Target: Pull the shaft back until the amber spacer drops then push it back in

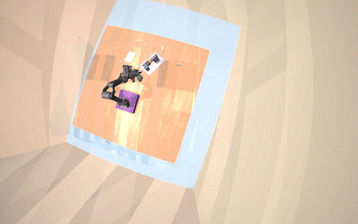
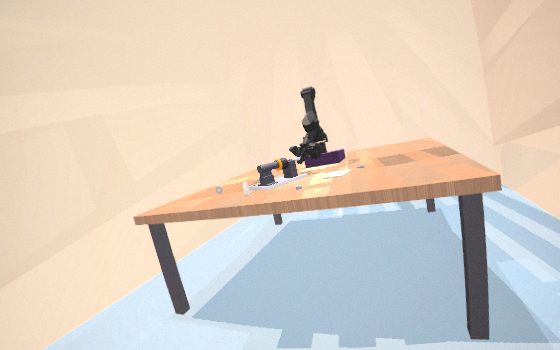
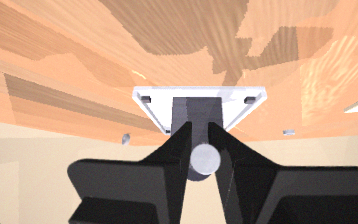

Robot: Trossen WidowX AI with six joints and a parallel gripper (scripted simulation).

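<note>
Now: the shaft 4 cm ahead of my gripper tip, 3 cm to the right of it and 2 cm above it. From my gripper tip the other things lie so: white peg 31 cm ahead, 15 cm to the right, 3 cm below; then amber spacer 11 cm ahead, 7 cm to the right, 2 cm above; then flat white sheet 16 cm ahead, 20 cm to the left, 5 cm below.
</note>
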